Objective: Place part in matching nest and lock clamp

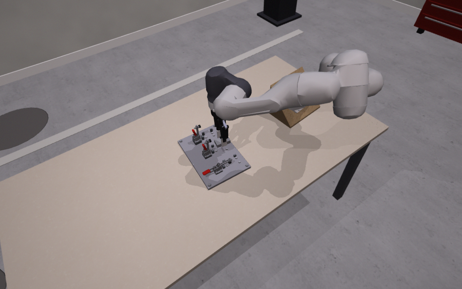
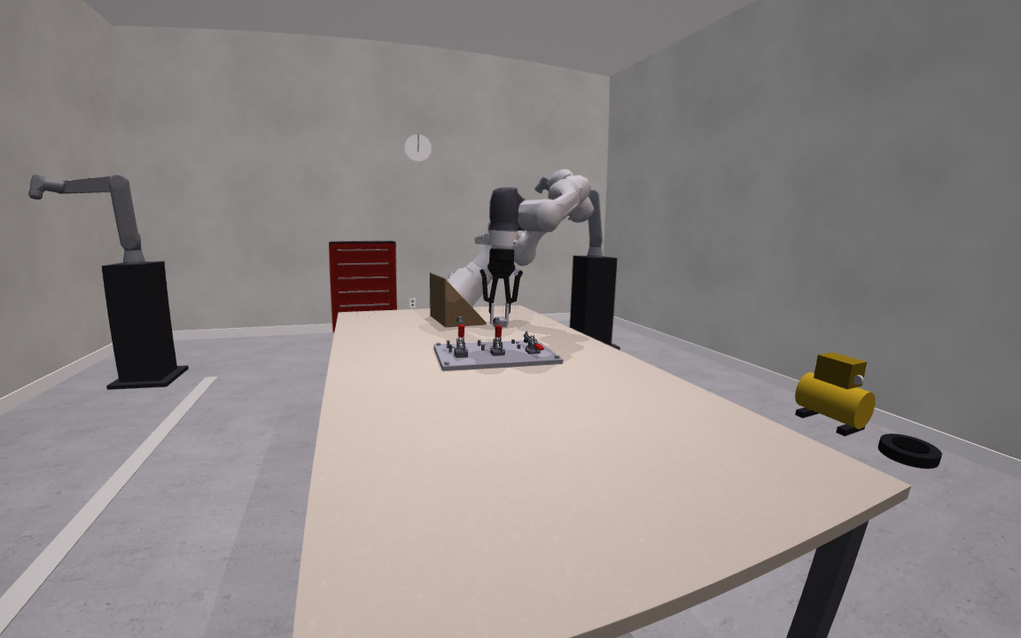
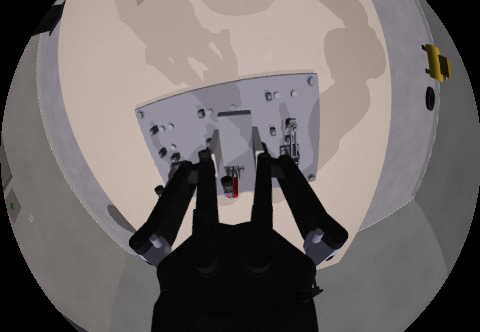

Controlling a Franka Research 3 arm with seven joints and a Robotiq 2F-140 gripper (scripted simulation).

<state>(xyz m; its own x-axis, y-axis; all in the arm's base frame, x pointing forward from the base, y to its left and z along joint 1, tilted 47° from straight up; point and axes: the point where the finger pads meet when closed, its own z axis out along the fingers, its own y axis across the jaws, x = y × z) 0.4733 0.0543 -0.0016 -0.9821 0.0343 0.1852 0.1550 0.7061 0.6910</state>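
My hand is 11 cm above the grey fixture plate, 5 cm short of it and 3 cm to the left of it. From my hand the other things lie so: part: 3 cm below.
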